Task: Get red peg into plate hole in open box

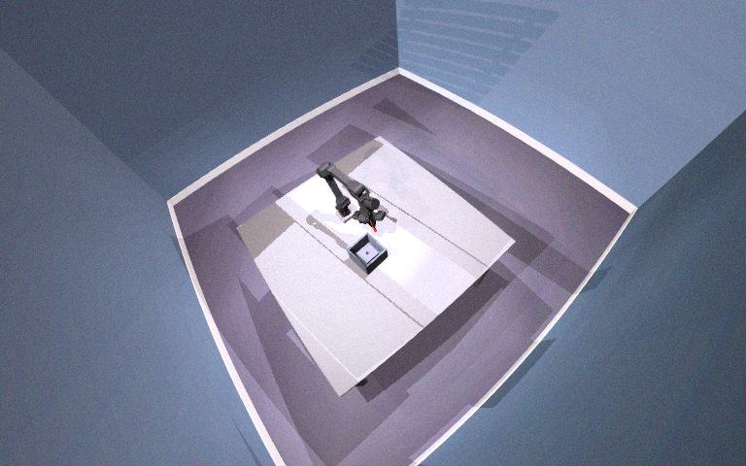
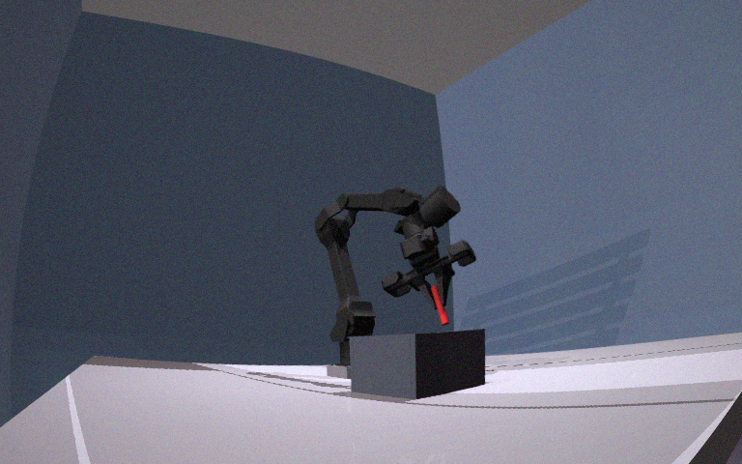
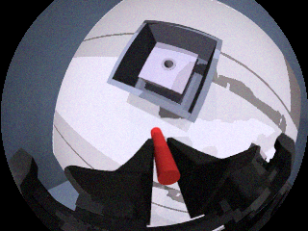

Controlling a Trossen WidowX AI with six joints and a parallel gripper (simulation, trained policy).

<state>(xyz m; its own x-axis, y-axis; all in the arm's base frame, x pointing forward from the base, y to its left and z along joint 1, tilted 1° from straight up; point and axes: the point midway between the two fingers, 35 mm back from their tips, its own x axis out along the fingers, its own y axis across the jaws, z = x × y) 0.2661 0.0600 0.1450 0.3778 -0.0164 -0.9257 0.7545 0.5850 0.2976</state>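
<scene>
Now: gripper tip 70 mm short of the plate, 100 mm to the left of it and 100 mm above it. Also, from my gripper tip: red peg right at my gripper tip; then box 70 mm ahead, 100 mm to the right, 120 mm below.
</scene>
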